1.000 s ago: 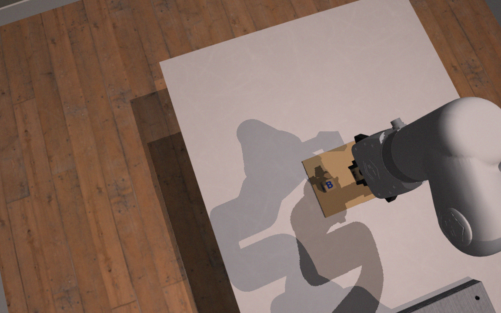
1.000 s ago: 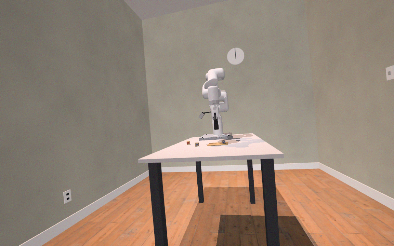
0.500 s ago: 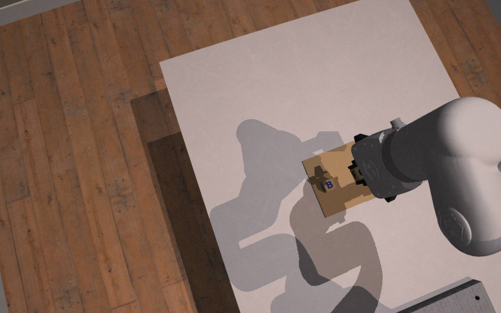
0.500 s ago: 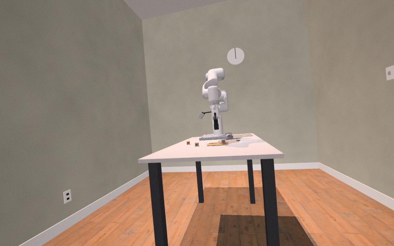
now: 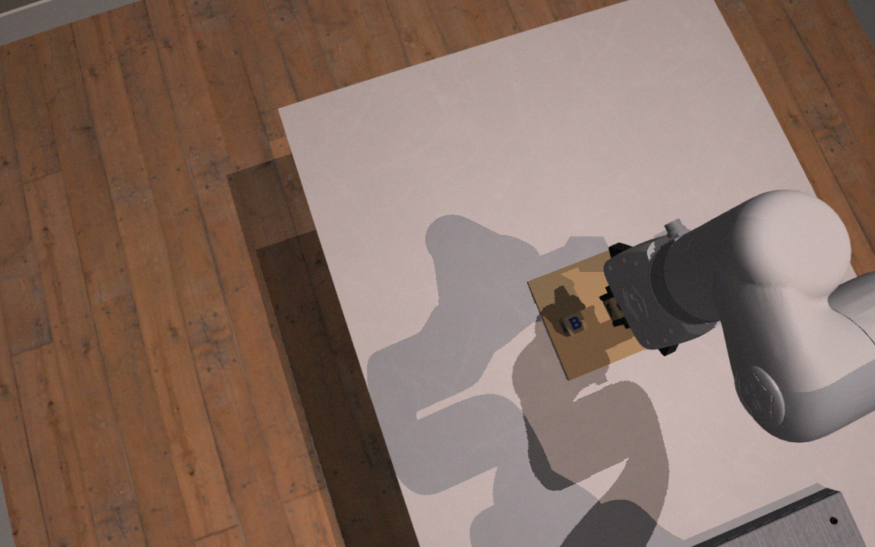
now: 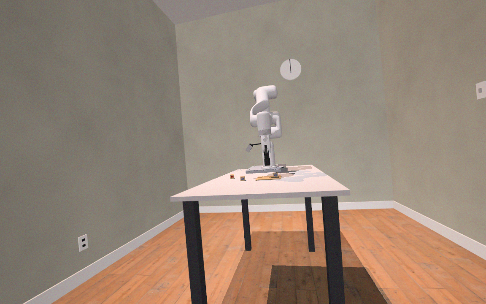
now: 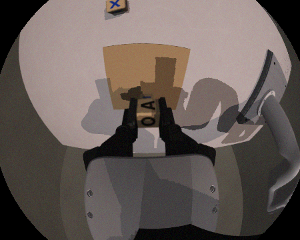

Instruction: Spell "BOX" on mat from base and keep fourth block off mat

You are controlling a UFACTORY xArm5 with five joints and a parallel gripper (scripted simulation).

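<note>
Right now the tan mat is 9 cm below my hand.
</note>
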